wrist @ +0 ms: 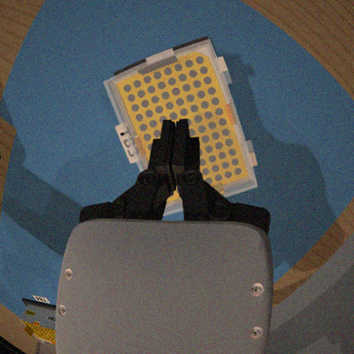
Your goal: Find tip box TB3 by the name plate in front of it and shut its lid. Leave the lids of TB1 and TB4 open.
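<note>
Tip box TB3 [200, 112] lies below the camera in the wrist view, turned at a slant, with a yellow tip rack full of grey round spots and a clear rim. A clear layer seems to lie flat over the rack; no raised lid panel shows beside it. Its white name plate [129, 143] reads TB3 at the left side. My gripper [178, 133] is shut and empty, its fingertips over the middle of the box; their height above it is hard to tell. The fingers hide part of the rack and its near edge. TB1 does not show.
Tip box TB4 [41, 332] shows partly at the lower left, with a grey panel and a small name plate [41, 299]; the gripper's housing cuts it off. A blue surface [65, 60] lies around TB3, with wood-patterned areas [320, 30] at the edges.
</note>
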